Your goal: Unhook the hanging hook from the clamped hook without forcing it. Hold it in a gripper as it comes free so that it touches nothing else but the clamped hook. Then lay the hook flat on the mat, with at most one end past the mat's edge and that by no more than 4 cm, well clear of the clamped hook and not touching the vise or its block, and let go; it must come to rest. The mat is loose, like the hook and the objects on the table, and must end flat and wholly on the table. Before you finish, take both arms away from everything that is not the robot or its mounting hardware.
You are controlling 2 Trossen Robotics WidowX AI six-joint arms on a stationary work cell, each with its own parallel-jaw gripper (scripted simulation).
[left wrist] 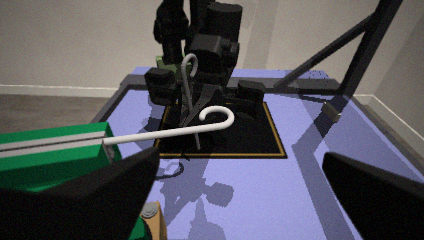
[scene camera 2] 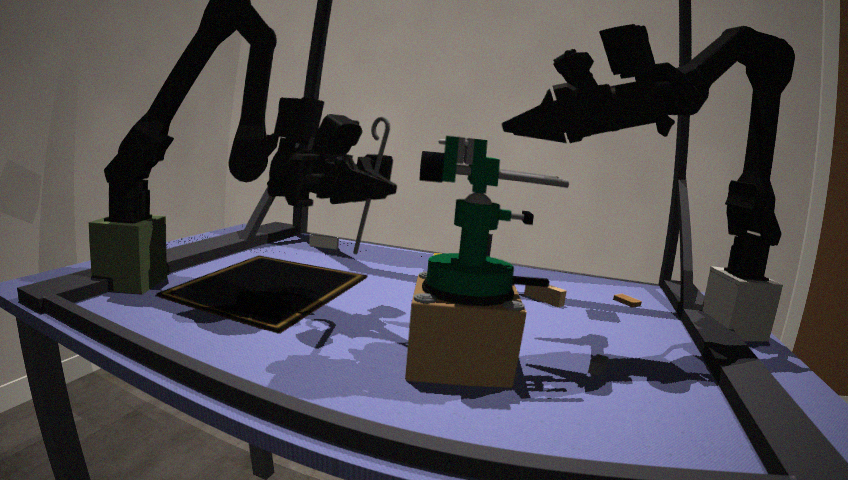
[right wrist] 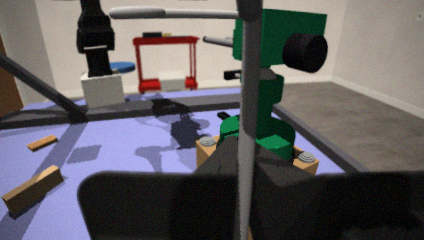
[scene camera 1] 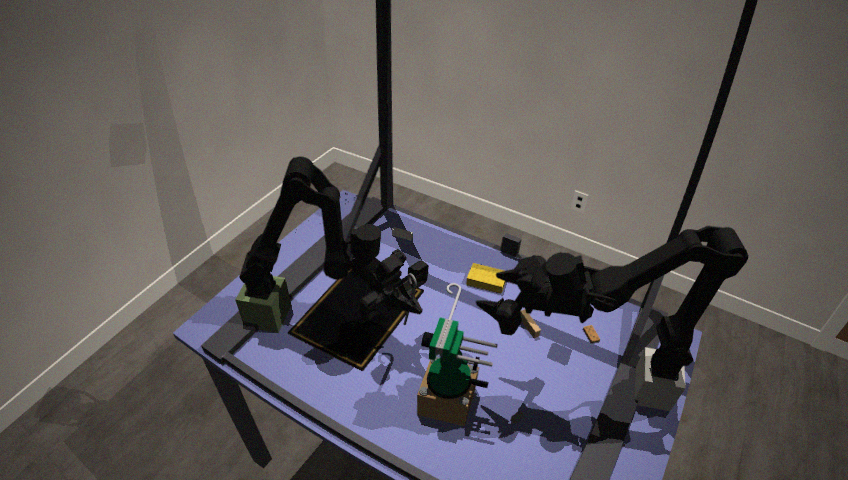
Labels:
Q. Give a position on a green pedestal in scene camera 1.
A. At 269, 312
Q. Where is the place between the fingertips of my left gripper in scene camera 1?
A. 486, 288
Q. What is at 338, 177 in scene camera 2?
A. My right gripper.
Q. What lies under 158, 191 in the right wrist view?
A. My right gripper.

